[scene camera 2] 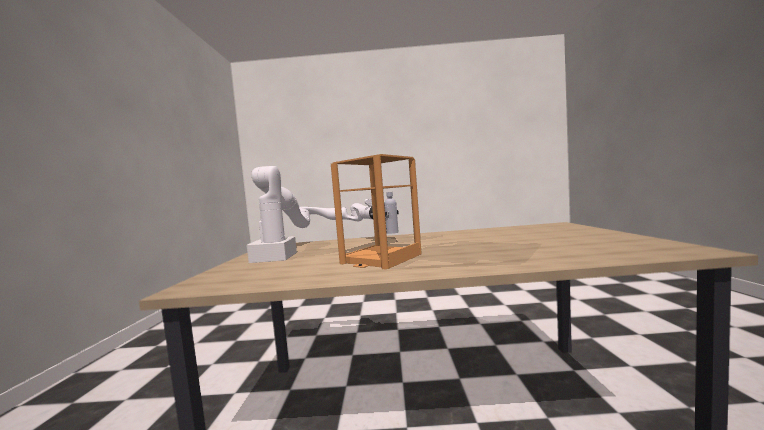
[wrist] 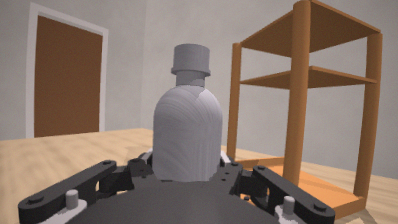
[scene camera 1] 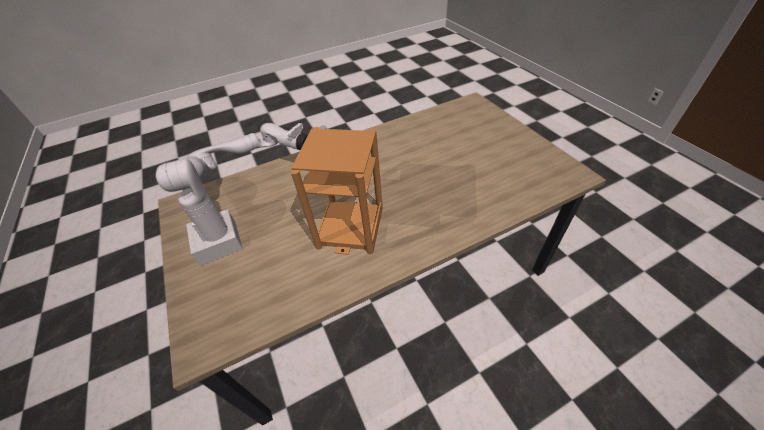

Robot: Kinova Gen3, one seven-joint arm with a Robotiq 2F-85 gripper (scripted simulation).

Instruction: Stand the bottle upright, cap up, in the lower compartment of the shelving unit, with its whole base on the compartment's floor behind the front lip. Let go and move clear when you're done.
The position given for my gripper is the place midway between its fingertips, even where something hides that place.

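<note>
My gripper (wrist: 186,158) visible. Grey bottle (wrist: 187,127) too. Orange shelving unit (scene camera 1: 338,161), (scene camera 2: 379,255), (wrist: 279,37).
</note>
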